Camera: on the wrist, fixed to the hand. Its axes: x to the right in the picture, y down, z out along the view.
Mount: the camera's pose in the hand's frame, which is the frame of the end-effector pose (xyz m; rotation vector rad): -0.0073 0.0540 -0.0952 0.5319 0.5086 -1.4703
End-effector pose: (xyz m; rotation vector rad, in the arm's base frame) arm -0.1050 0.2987 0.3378 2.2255 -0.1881 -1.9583
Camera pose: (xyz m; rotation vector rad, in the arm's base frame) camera -0.0106 0.2517 0.3679 -1.7120 -0.7380 0.7600
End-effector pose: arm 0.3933 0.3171 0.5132 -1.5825 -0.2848 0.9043
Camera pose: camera 0.4371 0.2300 0.4629 -0.6938 -0.6350 -0.5368
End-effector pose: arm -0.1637 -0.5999 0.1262 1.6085 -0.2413 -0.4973
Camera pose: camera -0.1195 -0.5176 0.1838 2.1698 1.4006 -1.1292
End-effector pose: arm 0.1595 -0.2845 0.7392 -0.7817 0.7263 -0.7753
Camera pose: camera 0.0976 -0.2843 0.6486 -0.5260 0.2257 -2.4416
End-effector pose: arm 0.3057 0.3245 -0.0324 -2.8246 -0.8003 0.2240
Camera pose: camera 0.3455 0.2616 0.0482 -1.1777 -1.9423 -0.4171
